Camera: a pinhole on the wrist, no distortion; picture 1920 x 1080 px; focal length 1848.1 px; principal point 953.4 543.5 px. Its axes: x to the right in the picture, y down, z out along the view. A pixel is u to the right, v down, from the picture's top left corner.
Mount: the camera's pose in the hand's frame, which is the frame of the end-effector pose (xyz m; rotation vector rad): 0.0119 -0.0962 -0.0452 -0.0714 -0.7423 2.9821
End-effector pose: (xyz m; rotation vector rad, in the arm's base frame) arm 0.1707 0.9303 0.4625 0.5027 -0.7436 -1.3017
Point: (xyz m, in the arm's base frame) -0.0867 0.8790 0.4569
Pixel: 748.7 342.0
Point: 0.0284 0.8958 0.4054
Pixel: 896.1 399.5
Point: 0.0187 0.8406 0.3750
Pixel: 131.7 1035.3
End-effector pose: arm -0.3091 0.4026 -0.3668 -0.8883 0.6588 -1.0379
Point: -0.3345 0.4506 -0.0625
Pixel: 1423.5 1004.2
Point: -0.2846 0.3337 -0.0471
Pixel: 507.4 1007.0
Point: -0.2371 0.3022 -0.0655
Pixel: 185.1 739.1
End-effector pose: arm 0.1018 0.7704 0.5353 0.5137 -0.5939 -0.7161
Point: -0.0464 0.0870 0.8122
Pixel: outside the picture
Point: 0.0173 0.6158 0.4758
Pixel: 340.1 918.8
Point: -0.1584 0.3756 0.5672
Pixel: 234.7 840.5
